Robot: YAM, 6 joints.
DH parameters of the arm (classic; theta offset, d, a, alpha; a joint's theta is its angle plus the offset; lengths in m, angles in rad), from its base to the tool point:
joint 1: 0 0.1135 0.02 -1.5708
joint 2: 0 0 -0.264 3.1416
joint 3: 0.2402 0 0.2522 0
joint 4: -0.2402 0 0.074 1.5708
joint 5: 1.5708 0 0 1.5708
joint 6: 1.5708 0.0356 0 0
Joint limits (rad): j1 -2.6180..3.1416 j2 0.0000..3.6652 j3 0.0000..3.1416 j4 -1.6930..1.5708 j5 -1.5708..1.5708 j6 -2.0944..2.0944
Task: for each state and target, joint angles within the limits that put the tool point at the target. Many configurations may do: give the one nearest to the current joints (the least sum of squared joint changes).
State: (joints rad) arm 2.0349 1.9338 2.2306 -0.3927 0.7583 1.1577
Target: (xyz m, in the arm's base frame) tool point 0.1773 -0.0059 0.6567
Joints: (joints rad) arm 2.9433 0.9503 2.5869 -0.4396 0.9588 1.1577
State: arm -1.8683 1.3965 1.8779 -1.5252 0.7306 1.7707
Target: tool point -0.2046 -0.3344 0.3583
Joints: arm -2.0593 1.9226 2.0365 -1.2340 0.7291 1.7707
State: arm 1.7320 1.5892 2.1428 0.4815 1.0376 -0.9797
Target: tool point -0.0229 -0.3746 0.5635
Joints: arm 1.4265 0.7243 2.5689 0.6427 1.0696 -0.9797
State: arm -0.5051 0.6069 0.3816 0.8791 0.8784 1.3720
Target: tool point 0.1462 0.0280 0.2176
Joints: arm 0.3510 0.6566 0.0878 0.8139 0.7389 1.3720
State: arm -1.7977 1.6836 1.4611 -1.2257 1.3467 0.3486
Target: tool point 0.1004 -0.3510 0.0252
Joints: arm -1.1988 2.4633 1.4323 -1.0258 1.2731 0.3486
